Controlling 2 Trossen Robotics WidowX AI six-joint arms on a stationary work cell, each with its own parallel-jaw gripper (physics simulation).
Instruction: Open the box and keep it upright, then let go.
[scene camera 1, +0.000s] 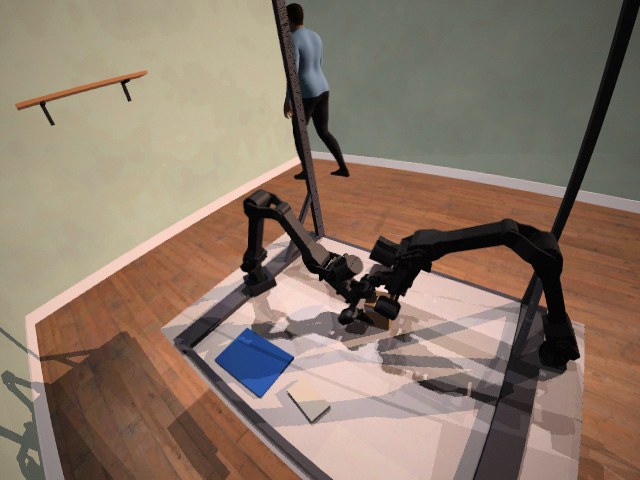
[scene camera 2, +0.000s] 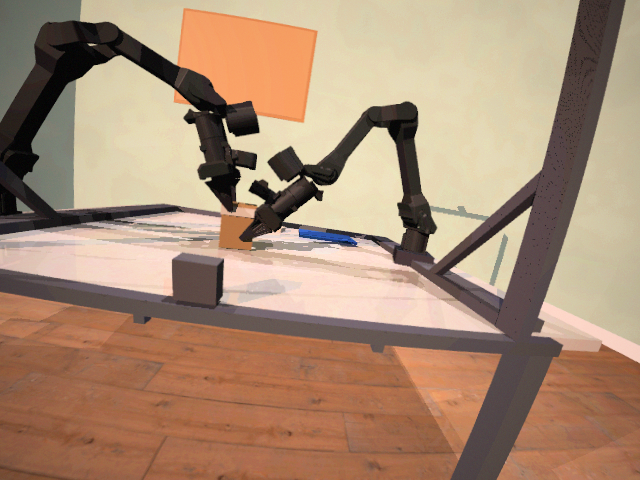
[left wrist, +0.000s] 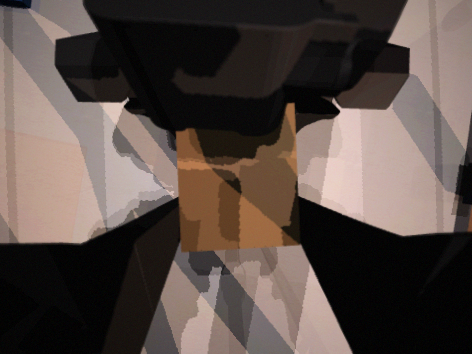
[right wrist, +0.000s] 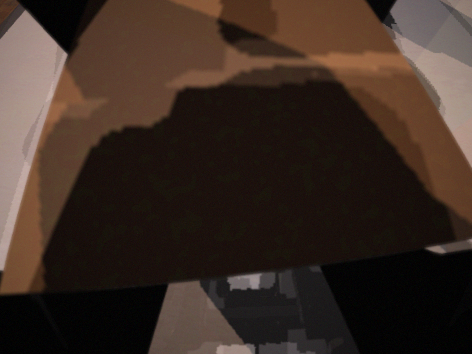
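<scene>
A small brown box stands upright on the white table. Its upper part shows above a thin pale line in scene camera 2; I cannot tell how wide any gap there is. My left gripper reaches down from above and is shut on this upper part, the lid, with a finger on each side. My right gripper comes in low and slanted, shut on the lower box. The box hides its fingertips in the right wrist view.
A blue panel and a cream tile lie flat on the table. A grey block stands at the near rail in scene camera 2. Frame posts rise at the edges. A person stands beyond.
</scene>
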